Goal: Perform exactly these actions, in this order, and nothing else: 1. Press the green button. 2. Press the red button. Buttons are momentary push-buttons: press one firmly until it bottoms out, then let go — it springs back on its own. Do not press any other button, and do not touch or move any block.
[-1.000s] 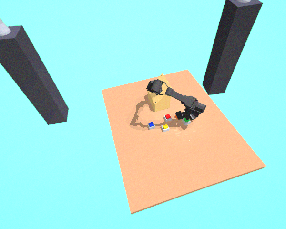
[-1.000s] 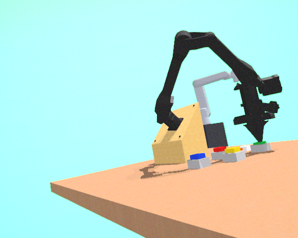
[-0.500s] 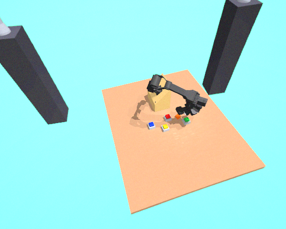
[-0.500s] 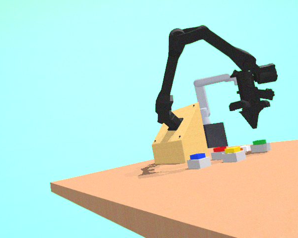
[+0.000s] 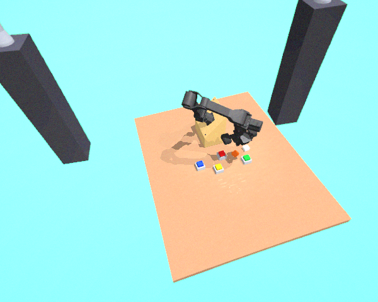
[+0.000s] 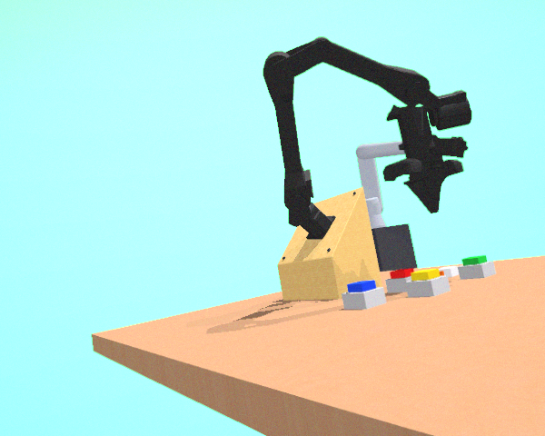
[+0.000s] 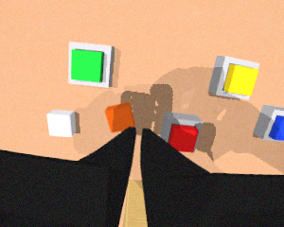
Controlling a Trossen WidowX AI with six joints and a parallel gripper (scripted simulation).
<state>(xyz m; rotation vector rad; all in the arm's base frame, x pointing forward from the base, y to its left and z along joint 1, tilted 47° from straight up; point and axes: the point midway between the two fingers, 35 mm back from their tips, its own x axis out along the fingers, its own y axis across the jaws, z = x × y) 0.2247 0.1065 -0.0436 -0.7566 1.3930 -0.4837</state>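
My gripper tip is now 10 cm above the red button, 7 cm to the left of it and 4 cm past it. The rest, counted from my gripper tip: orange block (13 cm below, 4 cm behind, 1 cm to the left); green button (10 cm below, 6 cm to the left, 2 cm ahead); yellow button (11 cm to the right, 10 cm below, 5 cm ahead).
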